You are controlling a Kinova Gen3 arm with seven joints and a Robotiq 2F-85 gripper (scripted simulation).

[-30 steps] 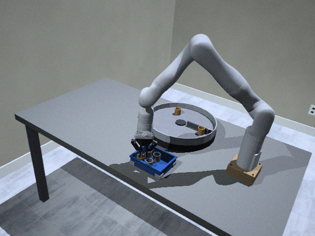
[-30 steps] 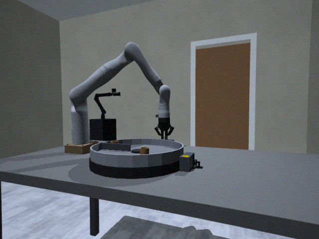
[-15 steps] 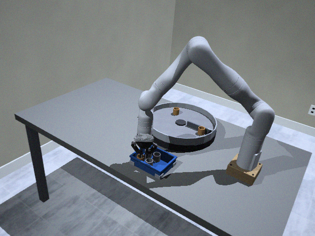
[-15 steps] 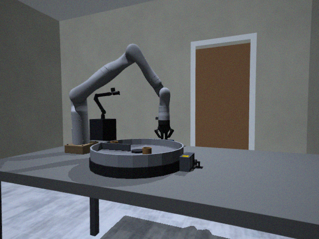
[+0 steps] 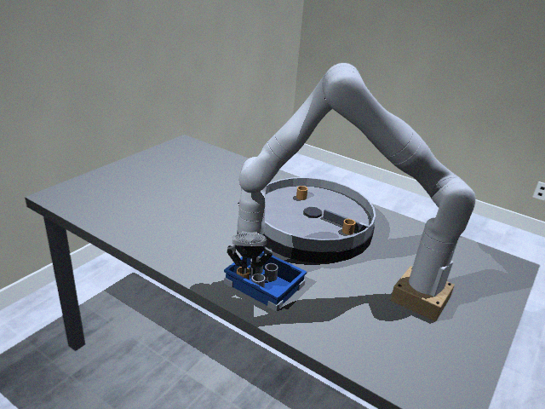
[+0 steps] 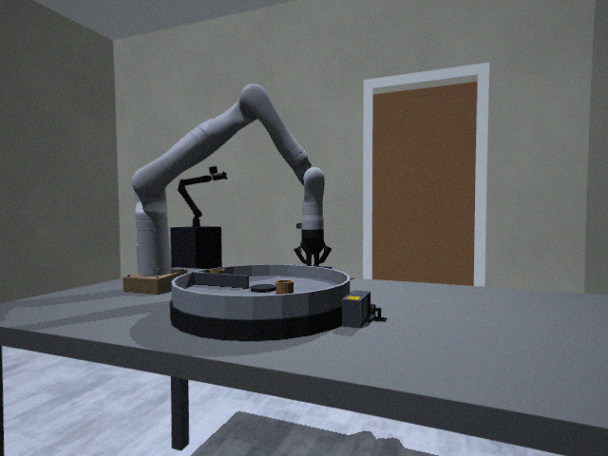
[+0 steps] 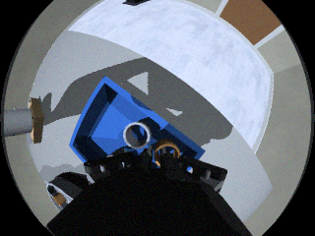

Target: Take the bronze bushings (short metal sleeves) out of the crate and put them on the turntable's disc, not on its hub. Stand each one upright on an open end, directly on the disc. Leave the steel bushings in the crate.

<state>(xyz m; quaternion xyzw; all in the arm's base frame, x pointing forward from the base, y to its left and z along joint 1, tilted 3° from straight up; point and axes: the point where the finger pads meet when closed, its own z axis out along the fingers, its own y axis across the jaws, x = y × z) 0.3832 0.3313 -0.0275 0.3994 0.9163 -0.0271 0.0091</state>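
Right now my hand is 38 cm to the left of the turntable disc, 8 cm short of it and 1 cm below it.
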